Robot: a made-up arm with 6 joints.
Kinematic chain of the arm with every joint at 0, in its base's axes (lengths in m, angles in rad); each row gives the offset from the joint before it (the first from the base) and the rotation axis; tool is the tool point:
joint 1: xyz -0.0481 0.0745 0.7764 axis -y
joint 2: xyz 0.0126 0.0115 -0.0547 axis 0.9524 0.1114 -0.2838
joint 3: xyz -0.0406 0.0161 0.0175 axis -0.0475 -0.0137 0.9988
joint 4: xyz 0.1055 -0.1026 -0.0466 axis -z
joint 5: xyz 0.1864 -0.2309 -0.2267 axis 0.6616 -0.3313 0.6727
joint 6: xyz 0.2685 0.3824 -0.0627 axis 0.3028 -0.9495 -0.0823
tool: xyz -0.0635 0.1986 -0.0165
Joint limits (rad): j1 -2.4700..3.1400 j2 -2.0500..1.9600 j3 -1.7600..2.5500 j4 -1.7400..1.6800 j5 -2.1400..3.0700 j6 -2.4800..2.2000
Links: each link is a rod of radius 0.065 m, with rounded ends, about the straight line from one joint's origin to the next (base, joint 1, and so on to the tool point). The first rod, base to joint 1, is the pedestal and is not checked.
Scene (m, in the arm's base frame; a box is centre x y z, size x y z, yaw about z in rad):
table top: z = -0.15
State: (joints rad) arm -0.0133 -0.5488 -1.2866 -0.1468 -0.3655 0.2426
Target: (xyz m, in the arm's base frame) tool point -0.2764 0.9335 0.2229
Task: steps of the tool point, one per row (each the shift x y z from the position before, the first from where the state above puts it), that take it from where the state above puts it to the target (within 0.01 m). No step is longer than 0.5 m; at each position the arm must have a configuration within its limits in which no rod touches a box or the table.
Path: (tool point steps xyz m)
1: 0.0252 0.0896 -0.0787
2: 0.0538 0.1253 -0.0346
3: 0.0628 0.1464 0.0217
4: 0.0486 0.1517 0.0792
5: 0.0140 0.1411 0.1265
6: -0.0336 0.0811 -0.3056
7: -0.2057 0.1899 -0.2455
8: -0.3252 0.2575 -0.0511
9: -0.3218 0.2443 0.2111

